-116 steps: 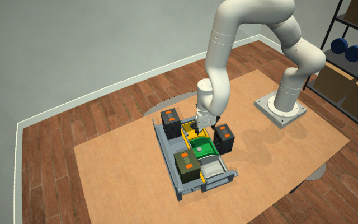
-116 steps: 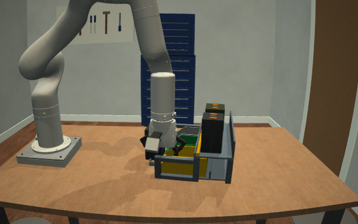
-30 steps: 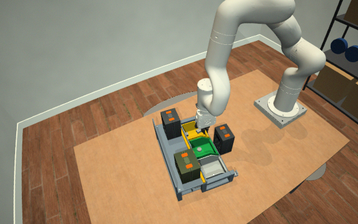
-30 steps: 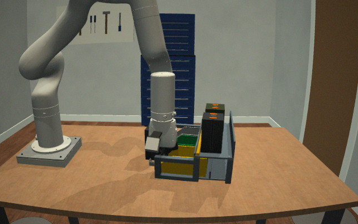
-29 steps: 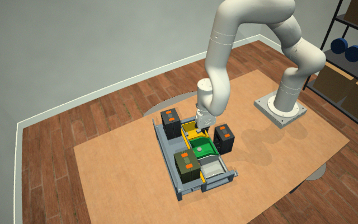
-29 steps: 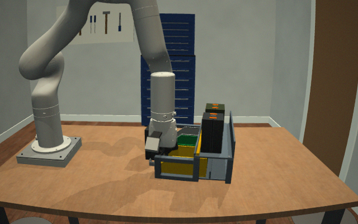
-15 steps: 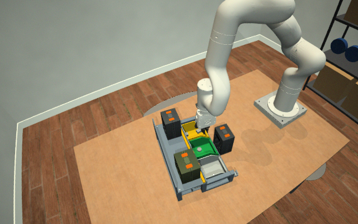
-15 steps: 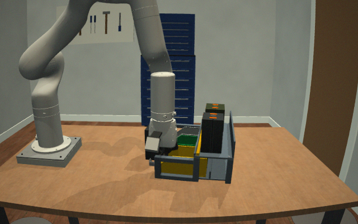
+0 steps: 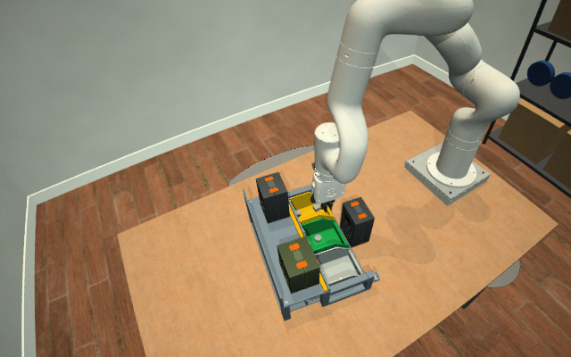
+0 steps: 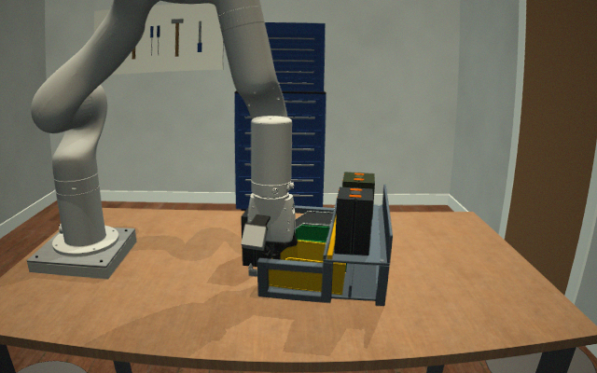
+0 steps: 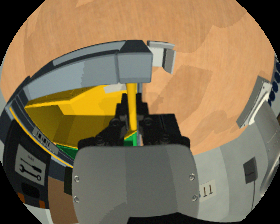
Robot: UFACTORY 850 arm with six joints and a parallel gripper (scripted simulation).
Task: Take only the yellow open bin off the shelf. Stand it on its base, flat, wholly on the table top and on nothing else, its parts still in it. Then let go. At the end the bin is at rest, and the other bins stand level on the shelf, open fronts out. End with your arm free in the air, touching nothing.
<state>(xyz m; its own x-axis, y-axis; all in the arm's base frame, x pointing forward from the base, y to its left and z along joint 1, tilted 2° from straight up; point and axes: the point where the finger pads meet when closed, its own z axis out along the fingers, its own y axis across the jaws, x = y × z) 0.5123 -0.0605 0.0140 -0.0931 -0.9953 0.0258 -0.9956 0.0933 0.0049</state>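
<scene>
The yellow bin lies 8 cm ahead of my hand, 1 cm to the right of it and 1 cm below it. The rest, counted from my hand: grey bin (22 cm to the left, 10 cm ahead, 1 cm below); olive box (21 cm to the left, 20 cm ahead, 10 cm above); green bin (10 cm to the left, 9 cm ahead, 1 cm below).
</scene>
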